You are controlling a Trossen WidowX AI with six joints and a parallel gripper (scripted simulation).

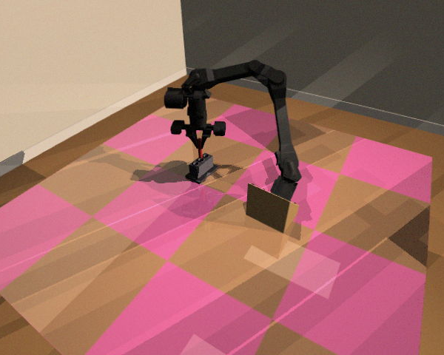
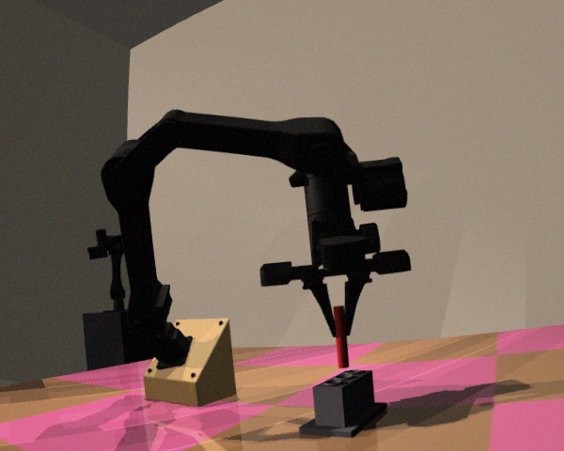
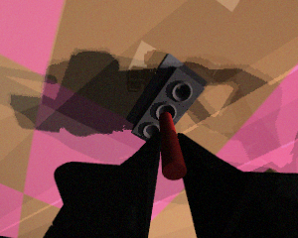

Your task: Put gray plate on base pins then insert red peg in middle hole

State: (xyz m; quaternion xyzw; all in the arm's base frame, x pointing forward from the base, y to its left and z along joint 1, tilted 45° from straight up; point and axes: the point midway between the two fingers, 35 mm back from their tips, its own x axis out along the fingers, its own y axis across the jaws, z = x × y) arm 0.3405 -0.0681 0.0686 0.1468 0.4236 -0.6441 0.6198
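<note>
Now: gripper tip right at the red peg. Round my gripper tip: gray plate 70 mm below.
</note>
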